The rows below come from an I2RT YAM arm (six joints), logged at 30 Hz.
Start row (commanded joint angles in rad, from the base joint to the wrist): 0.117 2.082 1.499 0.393 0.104 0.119
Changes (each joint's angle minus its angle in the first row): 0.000 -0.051 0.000 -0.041 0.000 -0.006; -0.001 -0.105 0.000 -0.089 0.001 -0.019; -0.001 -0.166 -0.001 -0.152 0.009 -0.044; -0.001 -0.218 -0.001 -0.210 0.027 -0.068; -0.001 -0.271 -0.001 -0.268 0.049 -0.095; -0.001 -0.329 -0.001 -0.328 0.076 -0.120; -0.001 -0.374 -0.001 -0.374 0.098 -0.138; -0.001 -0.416 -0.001 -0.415 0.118 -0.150; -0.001 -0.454 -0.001 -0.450 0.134 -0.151; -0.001 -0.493 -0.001 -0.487 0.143 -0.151; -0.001 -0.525 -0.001 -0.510 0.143 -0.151; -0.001 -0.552 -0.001 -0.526 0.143 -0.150; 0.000 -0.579 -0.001 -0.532 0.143 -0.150; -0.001 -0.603 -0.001 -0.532 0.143 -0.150; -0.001 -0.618 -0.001 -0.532 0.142 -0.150; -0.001 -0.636 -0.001 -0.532 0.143 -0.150; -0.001 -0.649 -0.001 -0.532 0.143 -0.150
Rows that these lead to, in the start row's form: 0.117 2.031 1.499 0.352 0.104 0.113; 0.116 1.977 1.499 0.304 0.105 0.100; 0.116 1.916 1.498 0.241 0.113 0.075; 0.116 1.864 1.498 0.183 0.131 0.051; 0.116 1.811 1.498 0.125 0.153 0.024; 0.116 1.753 1.498 0.065 0.180 -0.001; 0.116 1.708 1.498 0.019 0.202 -0.019; 0.116 1.666 1.498 -0.022 0.222 -0.031; 0.116 1.628 1.498 -0.057 0.238 -0.032; 0.116 1.589 1.498 -0.094 0.247 -0.032; 0.116 1.557 1.498 -0.117 0.247 -0.032; 0.116 1.530 1.498 -0.133 0.247 -0.031; 0.117 1.503 1.498 -0.139 0.247 -0.031; 0.116 1.479 1.498 -0.139 0.247 -0.031; 0.116 1.464 1.498 -0.139 0.246 -0.031; 0.116 1.446 1.498 -0.139 0.247 -0.031; 0.116 1.433 1.498 -0.139 0.247 -0.031
